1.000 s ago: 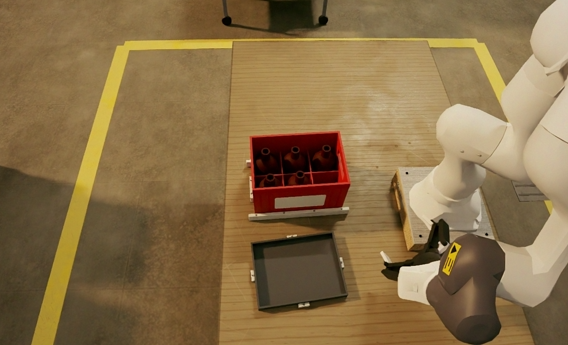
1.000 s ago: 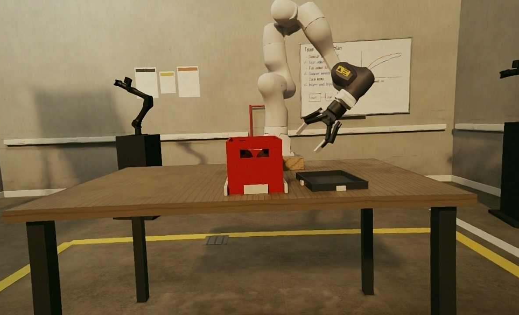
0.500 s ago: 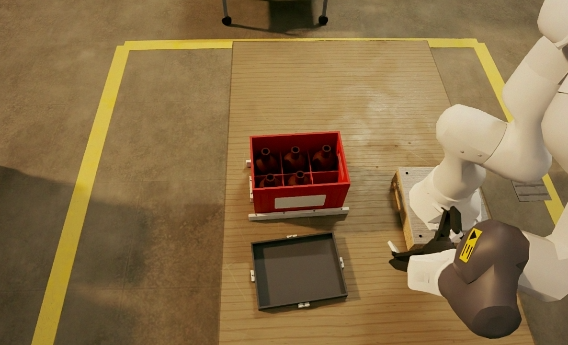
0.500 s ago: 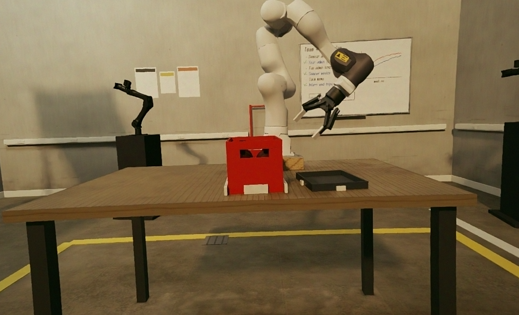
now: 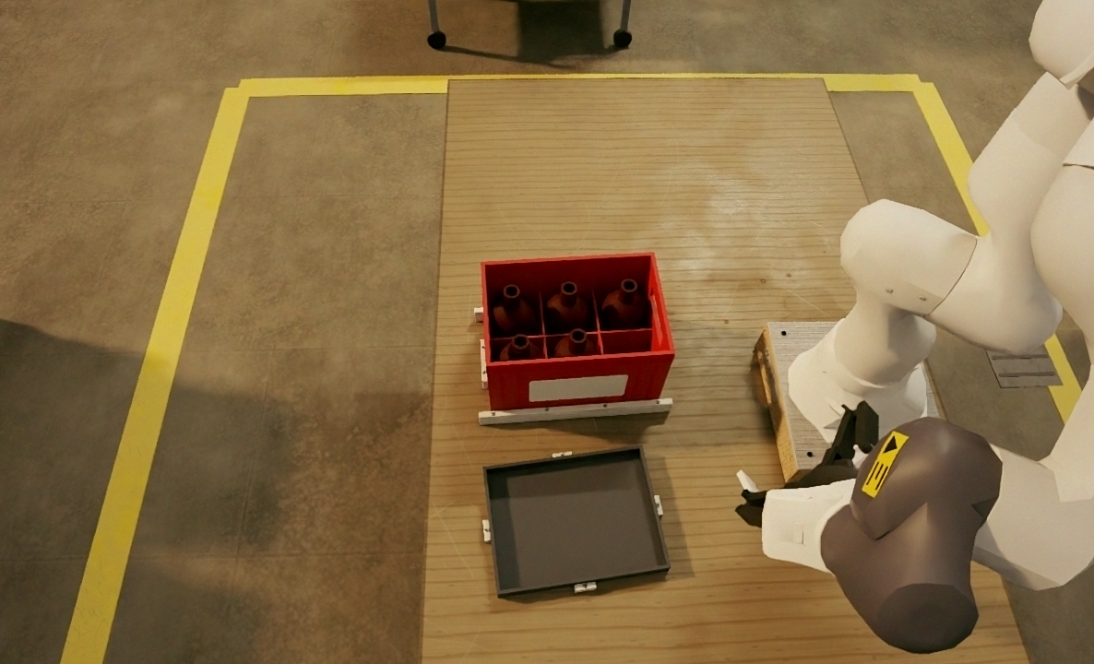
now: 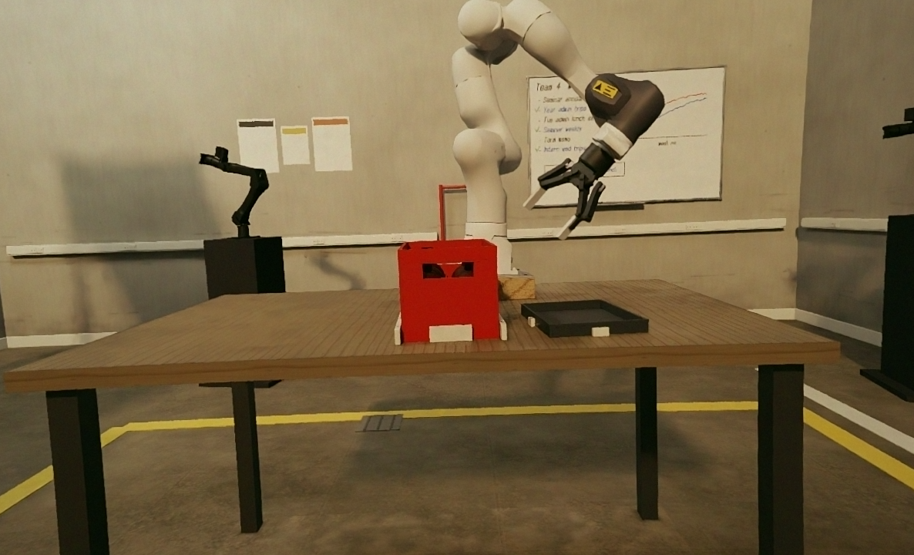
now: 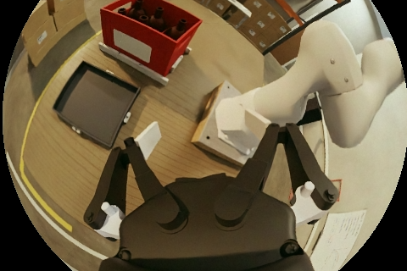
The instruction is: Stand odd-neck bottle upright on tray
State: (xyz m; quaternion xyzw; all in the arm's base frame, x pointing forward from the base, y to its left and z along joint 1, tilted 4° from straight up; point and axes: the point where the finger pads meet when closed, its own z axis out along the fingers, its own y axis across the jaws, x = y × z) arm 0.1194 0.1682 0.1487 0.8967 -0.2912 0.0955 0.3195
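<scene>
My hand is 31 cm short of the crate, 19 cm to the left of it and 13 cm above it. From my hand the other things lie so: glass bottle (30 cm ahead, 14 cm to the right, 12 cm below); dark tray (26 cm ahead, 20 cm below, 8 cm to the left).
</scene>
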